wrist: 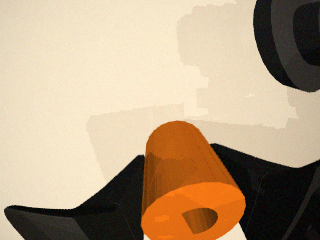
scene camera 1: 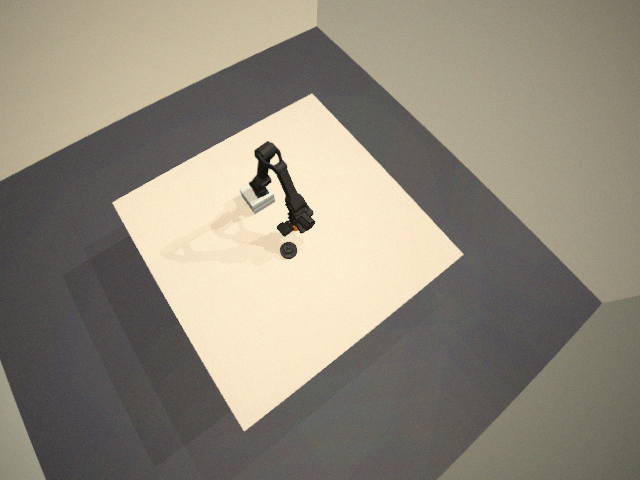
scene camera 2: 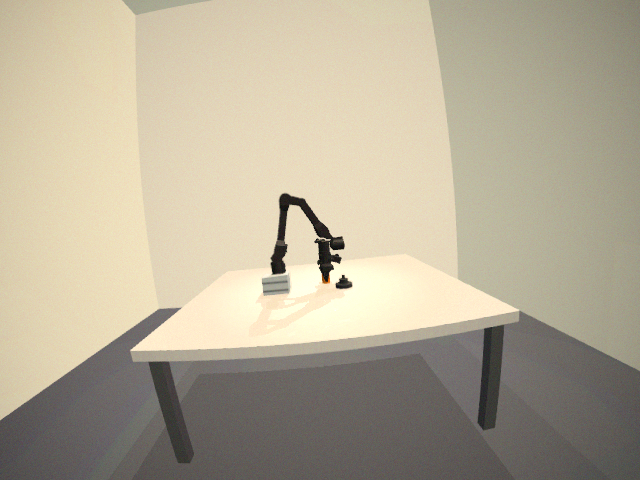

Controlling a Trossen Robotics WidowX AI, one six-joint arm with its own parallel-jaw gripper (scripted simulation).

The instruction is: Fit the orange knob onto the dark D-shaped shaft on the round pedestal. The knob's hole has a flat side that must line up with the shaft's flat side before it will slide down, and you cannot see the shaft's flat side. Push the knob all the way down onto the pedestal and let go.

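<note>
An orange knob is carried by the gripper [wrist: 177, 156].
</note>
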